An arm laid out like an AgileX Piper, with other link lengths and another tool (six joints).
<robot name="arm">
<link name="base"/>
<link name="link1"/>
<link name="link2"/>
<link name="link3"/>
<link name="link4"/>
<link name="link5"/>
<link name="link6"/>
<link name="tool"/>
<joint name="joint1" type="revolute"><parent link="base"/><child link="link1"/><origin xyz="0 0 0.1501"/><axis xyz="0 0 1"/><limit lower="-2.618" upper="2.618"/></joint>
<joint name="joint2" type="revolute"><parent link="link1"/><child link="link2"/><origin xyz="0 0 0" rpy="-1.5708 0 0"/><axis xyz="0 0 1"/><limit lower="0" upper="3.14"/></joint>
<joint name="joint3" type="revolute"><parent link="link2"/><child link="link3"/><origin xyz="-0.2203 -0.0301 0"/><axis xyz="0 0 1"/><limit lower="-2.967" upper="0"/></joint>
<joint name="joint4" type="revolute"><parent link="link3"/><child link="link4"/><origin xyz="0.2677 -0.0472 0" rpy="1.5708 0 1.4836"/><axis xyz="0 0 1"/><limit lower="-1.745" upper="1.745"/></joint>
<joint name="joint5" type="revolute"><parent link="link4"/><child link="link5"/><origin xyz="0 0 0" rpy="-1.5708 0 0"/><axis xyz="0 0 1"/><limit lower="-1.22" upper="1.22"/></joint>
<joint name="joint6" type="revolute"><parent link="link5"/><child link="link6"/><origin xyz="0 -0.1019 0" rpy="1.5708 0 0"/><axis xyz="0 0 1"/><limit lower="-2.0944" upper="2.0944"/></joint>
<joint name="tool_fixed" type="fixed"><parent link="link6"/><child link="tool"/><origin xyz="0.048 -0.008 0.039" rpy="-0.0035 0 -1.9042"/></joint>
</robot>
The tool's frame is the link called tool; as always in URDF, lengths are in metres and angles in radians.
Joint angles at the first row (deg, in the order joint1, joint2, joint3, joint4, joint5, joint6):
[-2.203 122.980 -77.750 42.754 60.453 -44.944]
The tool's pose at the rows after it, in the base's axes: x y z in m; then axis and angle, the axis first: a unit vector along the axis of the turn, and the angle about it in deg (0 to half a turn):
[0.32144, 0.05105, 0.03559, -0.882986, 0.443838, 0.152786, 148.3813]
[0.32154, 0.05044, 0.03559, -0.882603, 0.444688, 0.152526, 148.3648]
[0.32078, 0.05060, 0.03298, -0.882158, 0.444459, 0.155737, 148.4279]
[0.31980, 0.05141, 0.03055, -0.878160, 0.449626, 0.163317, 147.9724]
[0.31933, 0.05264, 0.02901, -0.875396, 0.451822, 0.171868, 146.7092]
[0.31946, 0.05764, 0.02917, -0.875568, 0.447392, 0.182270, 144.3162]
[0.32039, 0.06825, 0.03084, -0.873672, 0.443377, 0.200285, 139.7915]
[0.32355, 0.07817, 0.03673, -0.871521, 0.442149, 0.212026, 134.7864]
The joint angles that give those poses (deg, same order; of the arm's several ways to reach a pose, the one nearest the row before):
[-2.202 122.979 -77.749 42.631 60.453 -44.944]
[-2.311 122.980 -77.750 42.631 60.454 -44.943]
[-2.311 123.449 -77.751 42.750 60.453 -45.171]
[-2.520 124.063 -77.749 43.581 60.742 -45.284]
[-2.888 124.641 -77.748 45.173 61.385 -46.306]
[-2.938 125.116 -77.749 47.896 62.469 -48.423]
[-2.828 125.883 -77.748 53.022 64.368 -51.659]
[-2.829 126.060 -77.749 58.305 66.246 -54.577]

